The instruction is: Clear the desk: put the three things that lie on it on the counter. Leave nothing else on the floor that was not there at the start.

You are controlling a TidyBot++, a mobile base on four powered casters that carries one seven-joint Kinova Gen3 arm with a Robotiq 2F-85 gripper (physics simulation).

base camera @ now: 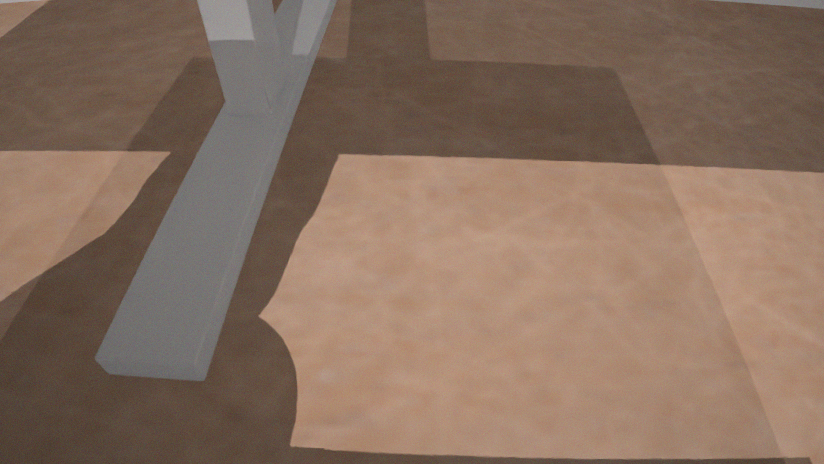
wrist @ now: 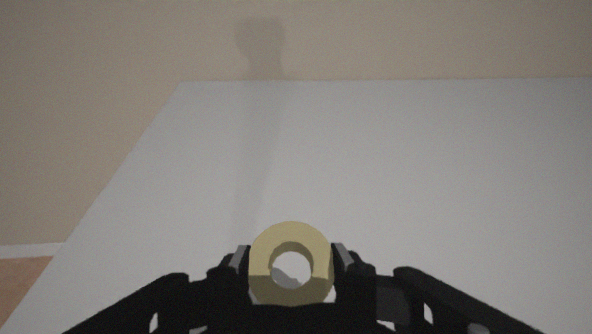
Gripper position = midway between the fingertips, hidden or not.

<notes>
I see my gripper (wrist: 291, 259), a pale yellow ring (wrist: 295, 236) and a pale grey desk (base camera: 167, 326).
The pale grey desk shows as well in the wrist view (wrist: 473, 181). The base camera view does not show the pale yellow ring: it is out of frame.
</notes>
